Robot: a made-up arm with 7 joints.
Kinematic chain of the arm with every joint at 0, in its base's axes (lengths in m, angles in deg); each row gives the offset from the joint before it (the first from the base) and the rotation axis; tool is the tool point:
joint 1: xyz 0 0 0.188 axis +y
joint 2: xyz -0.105 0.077 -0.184 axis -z
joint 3: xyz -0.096 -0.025 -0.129 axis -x
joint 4: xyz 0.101 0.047 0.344 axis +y
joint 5: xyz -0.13 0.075 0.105 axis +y
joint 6: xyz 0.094 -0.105 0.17 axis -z
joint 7: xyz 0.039 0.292 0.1 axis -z
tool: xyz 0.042 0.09 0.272
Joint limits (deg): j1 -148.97..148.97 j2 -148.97..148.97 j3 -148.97..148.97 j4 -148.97..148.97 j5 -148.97..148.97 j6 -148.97..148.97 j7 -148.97..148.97
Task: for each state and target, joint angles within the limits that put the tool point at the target. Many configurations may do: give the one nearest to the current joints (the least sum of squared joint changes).
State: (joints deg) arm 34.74 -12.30 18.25 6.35 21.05 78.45 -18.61
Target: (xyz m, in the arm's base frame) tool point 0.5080 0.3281 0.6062
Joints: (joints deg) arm 28.26 -11.40 10.76 -3.58 8.03 81.30 -17.89
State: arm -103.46 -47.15 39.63 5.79 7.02 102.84 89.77
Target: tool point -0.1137 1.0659 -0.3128
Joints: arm -70.34 -26.98 81.30 12.83 -32.22 82.69 72.41
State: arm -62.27 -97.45 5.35 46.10 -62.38 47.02 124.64
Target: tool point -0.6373 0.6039 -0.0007
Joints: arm -70.82 -92.98 12.48 67.37 -45.69 47.62 122.12
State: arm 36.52 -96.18 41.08 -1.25 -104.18 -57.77 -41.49
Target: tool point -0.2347 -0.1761 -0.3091
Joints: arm 28.21 -104.45 47.13 -18.74 -122.74 -71.51 -44.28
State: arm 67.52 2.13 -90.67 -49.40 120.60 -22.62 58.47
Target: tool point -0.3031 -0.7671 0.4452
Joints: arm 76.99 19.18 -109.03 -62.08 86.92 -39.82 51.31
